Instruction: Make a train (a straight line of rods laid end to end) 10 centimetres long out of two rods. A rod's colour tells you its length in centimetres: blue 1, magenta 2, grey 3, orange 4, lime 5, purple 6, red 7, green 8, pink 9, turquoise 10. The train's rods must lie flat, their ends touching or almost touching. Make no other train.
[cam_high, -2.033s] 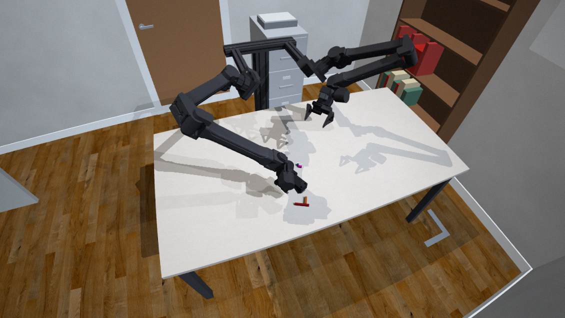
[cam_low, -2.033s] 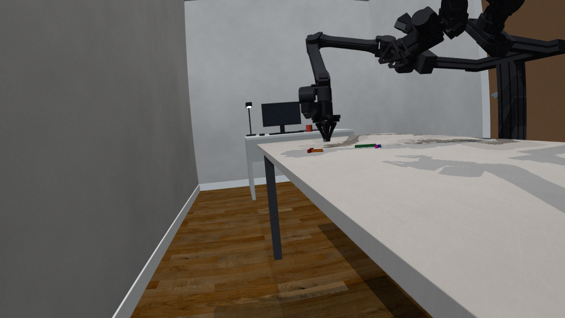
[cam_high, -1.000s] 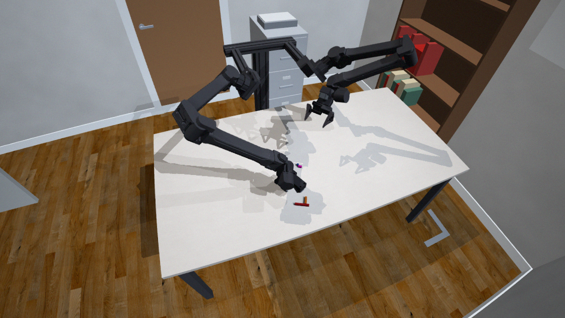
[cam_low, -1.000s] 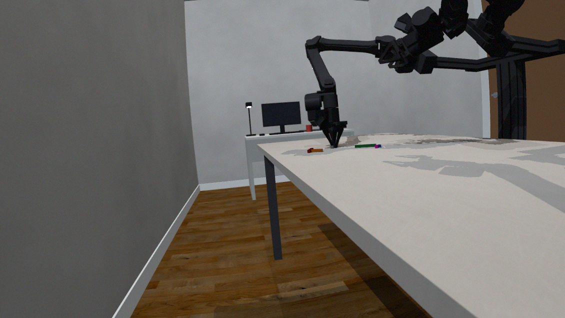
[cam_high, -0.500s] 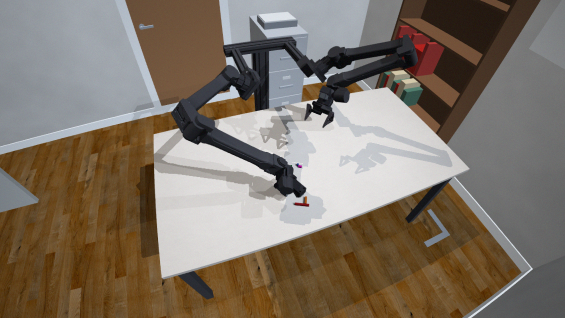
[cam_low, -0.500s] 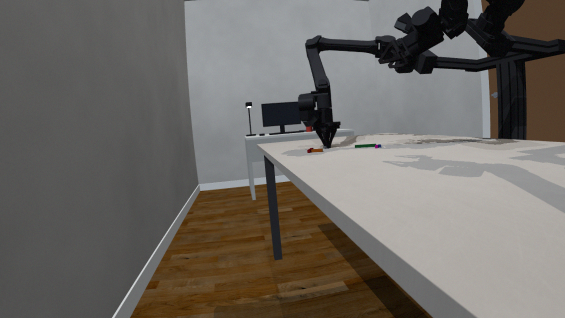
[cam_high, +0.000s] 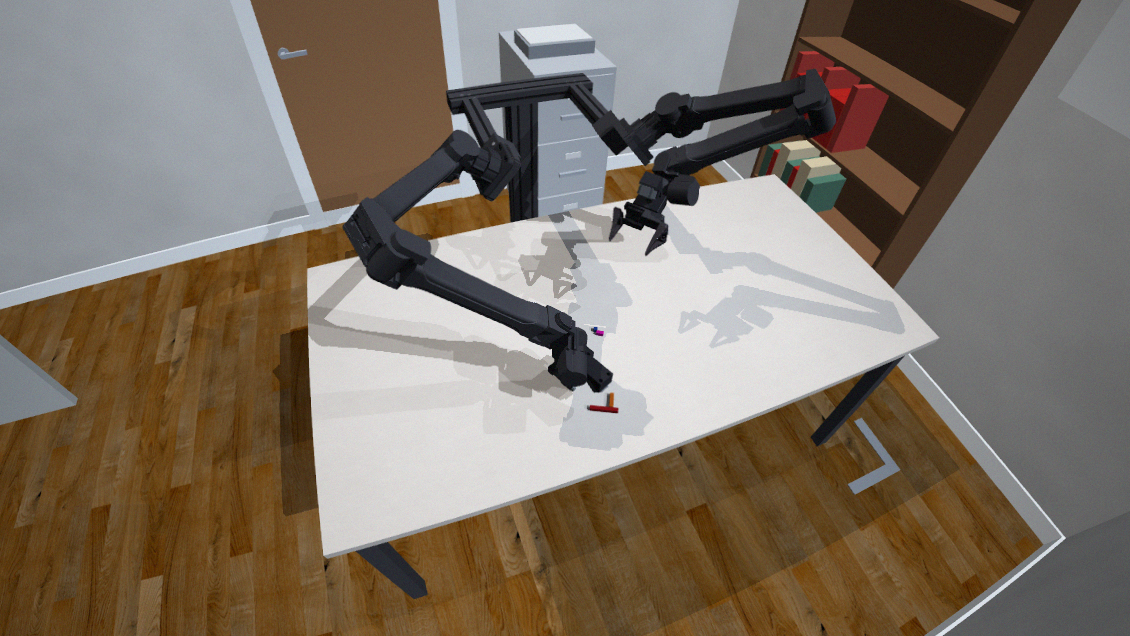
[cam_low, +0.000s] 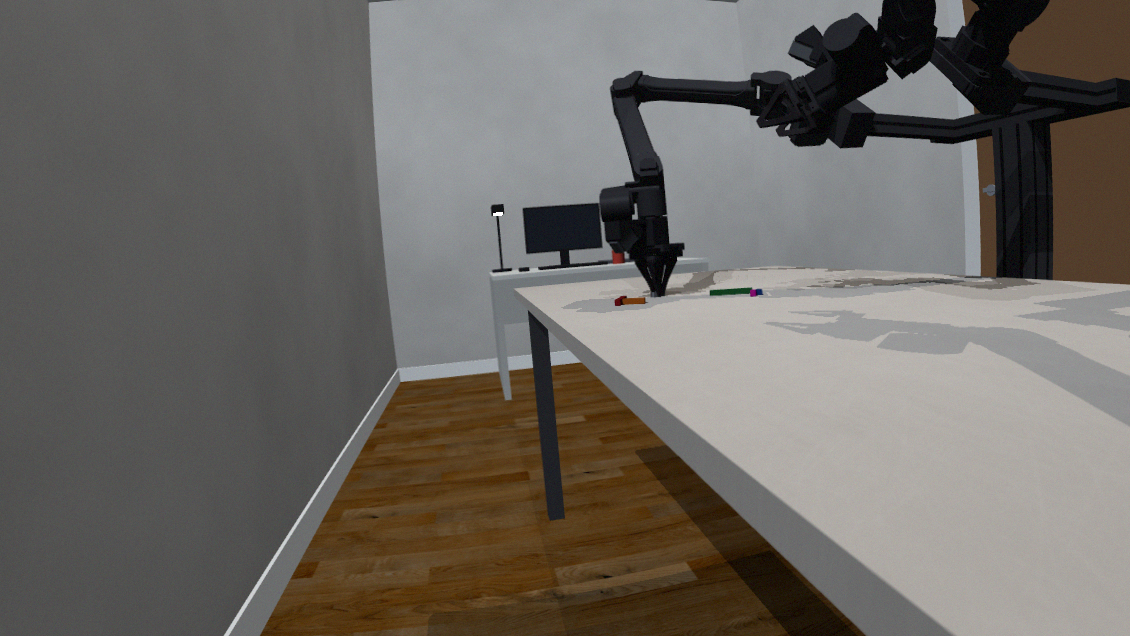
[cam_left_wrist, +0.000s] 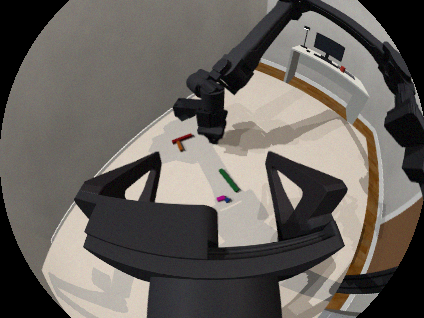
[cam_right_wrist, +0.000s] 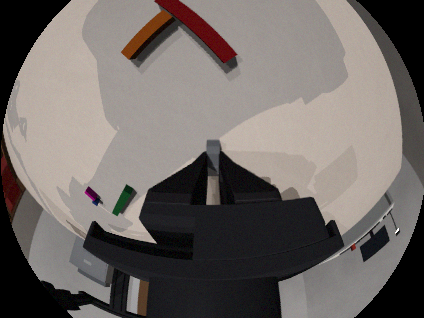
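Note:
Right now the grey rod is right at my right hand. From my right hand the other things lie so: orange rod: 8 cm ahead, 8 cm to the left, 1 cm below; then red rod: 10 cm ahead, 5 cm to the left, 1 cm below; then green rod: 11 cm behind, 9 cm to the left, 1 cm below.

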